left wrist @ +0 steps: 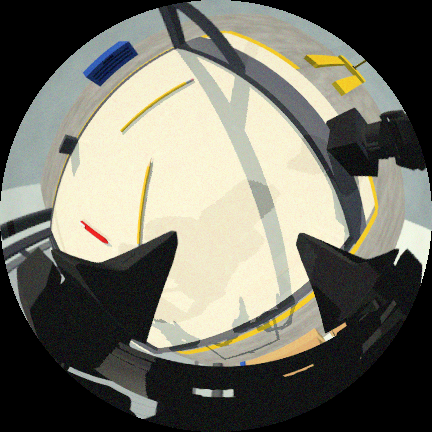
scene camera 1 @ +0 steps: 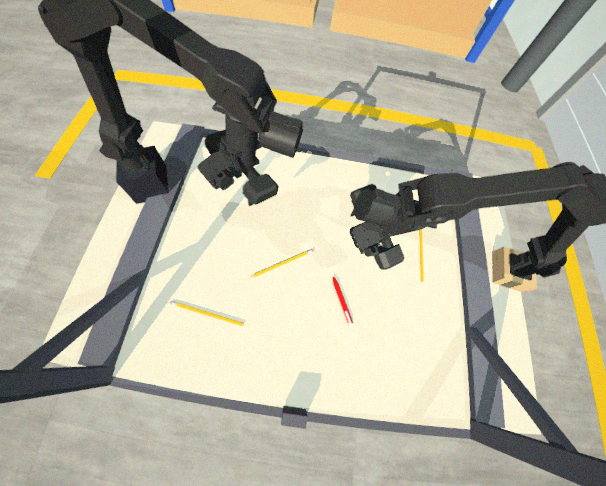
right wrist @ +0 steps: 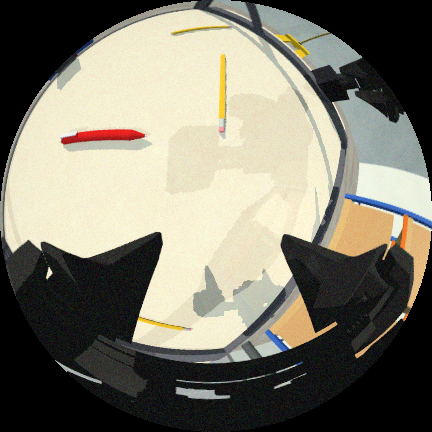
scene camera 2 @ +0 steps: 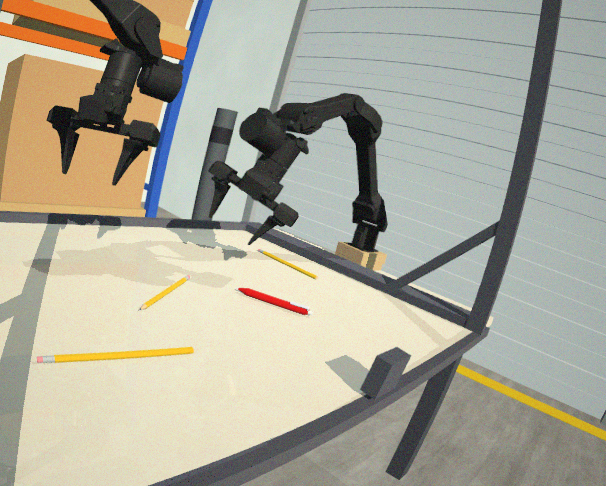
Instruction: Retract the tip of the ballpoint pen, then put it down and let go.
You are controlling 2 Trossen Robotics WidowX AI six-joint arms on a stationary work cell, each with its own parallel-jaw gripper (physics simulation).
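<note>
The red ballpoint pen lies flat on the pale table. In scene camera 1 its pointed end faces the back and its white clip end the front. A small grey tip shows at the pointed end in scene camera 2. My right gripper is open and empty, above the table, behind and to the right of the pen in scene camera 1. My left gripper is open and empty, high above the table's back left part.
Three yellow pencils lie around the pen: one pencil to its left, another pencil farther left, and a third pencil to its right. A dark block stands at the table's front edge.
</note>
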